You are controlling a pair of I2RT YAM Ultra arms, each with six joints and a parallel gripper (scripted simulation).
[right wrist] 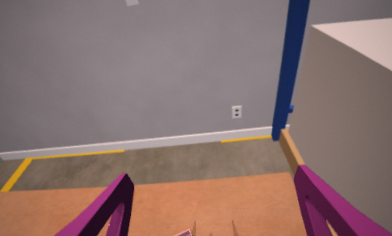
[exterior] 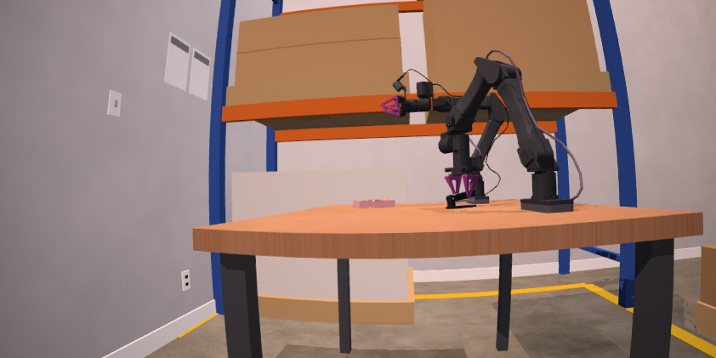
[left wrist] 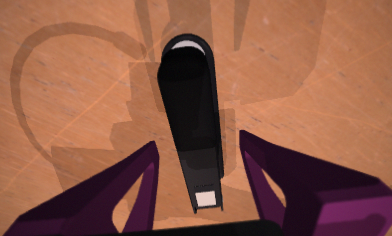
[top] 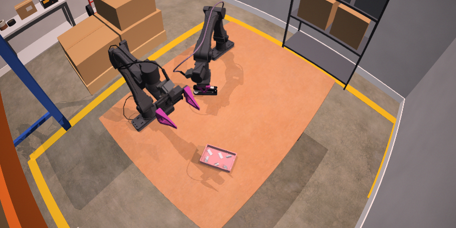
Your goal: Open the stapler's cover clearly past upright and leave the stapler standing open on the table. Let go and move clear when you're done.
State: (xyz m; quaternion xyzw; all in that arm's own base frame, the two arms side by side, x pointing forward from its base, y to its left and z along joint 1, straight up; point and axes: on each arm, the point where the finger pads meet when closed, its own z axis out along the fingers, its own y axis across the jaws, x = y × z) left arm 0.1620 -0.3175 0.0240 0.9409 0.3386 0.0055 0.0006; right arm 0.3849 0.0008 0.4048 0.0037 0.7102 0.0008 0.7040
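Now: left hand 1 cm above the black stapler. The rest, counted from my left hand: pink tray (29 cm ahead, 27 cm to the right, 3 cm below).
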